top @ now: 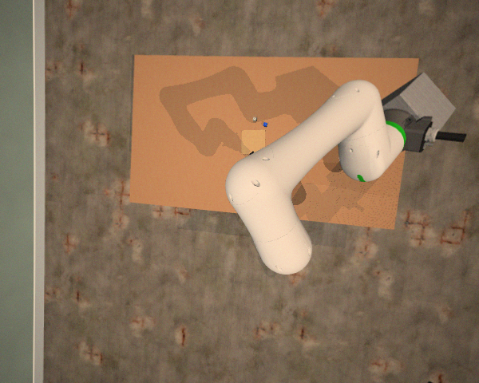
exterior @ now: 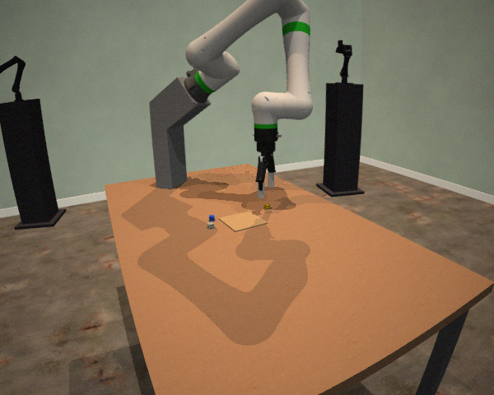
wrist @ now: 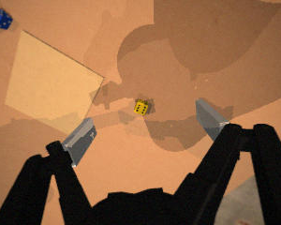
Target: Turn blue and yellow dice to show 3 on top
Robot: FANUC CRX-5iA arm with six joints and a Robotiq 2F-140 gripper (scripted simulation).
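Now: the blue die 8 cm ahead of my hand, 24 cm to the right of it and 7 cm below it. Also, from my hand: yellow die: 1 cm ahead, 7 cm below; white die: 14 cm ahead, 25 cm to the right, 7 cm below; tan mat: 11 cm ahead, 12 cm to the right, 8 cm below.
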